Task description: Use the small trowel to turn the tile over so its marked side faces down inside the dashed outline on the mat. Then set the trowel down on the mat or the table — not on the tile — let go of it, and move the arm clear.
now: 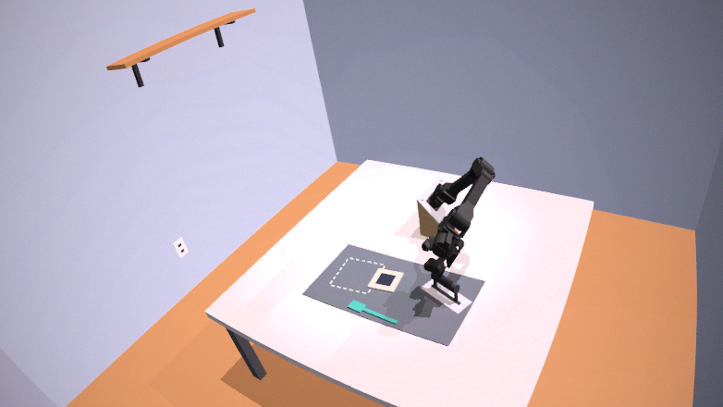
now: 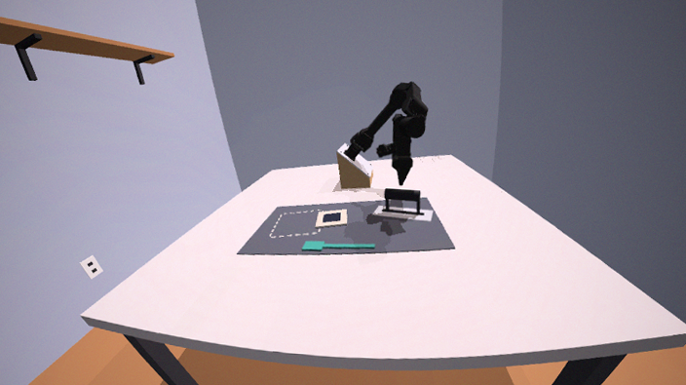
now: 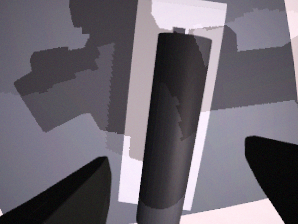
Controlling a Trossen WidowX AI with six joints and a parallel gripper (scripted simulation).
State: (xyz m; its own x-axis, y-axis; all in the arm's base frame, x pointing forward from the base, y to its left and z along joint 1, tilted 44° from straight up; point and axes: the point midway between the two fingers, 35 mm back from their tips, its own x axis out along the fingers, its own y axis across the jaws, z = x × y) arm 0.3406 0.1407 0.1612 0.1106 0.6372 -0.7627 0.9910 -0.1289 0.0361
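Right now my gripper tip is 6 cm short of the grey mat, 20 cm to the left of it and 13 cm above it. From my gripper tip the other things lie so: tile: 3 cm ahead, 25 cm to the right, 11 cm below; then teal trowel: 20 cm ahead, 22 cm to the right, 11 cm below.
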